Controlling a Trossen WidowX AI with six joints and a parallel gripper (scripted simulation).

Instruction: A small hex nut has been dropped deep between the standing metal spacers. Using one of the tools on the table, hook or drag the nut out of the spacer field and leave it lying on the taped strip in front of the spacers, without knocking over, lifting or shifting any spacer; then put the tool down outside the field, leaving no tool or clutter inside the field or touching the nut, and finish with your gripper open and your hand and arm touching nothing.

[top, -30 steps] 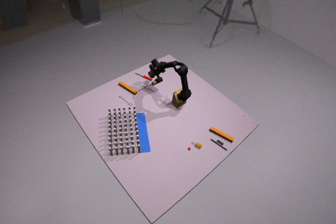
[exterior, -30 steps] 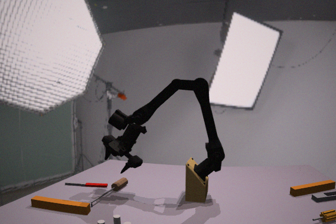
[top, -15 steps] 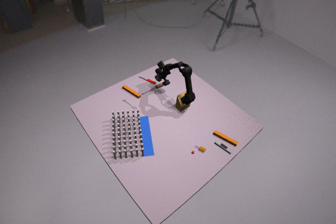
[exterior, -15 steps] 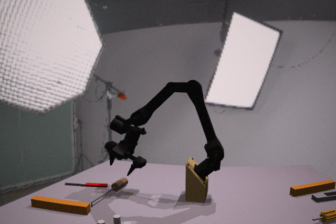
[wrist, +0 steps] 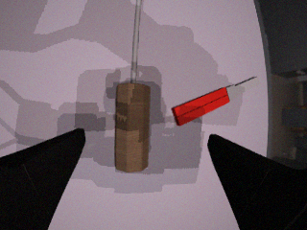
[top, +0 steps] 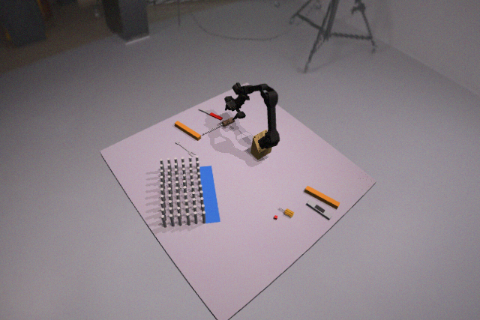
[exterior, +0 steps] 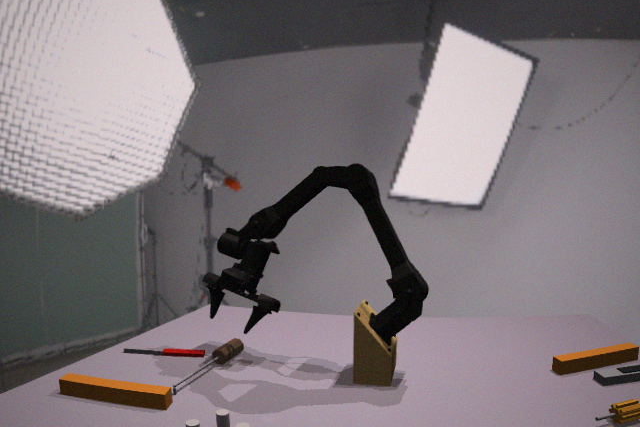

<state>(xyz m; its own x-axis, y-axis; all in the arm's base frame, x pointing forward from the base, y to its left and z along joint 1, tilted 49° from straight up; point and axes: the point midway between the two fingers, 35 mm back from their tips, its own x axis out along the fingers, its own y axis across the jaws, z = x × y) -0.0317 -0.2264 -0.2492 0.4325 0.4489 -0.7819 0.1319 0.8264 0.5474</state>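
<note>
My gripper tip is 11 cm short of the hook tool, 1 cm to the left of it and 7 cm above it. The rest, counted from my gripper tip: red-handled tool (4 cm ahead, 16 cm to the right, 8 cm below); blue taped strip (48 cm ahead, 36 cm to the left, 8 cm below); small yellow tool (23 cm ahead, 76 cm to the left, 6 cm below).
</note>
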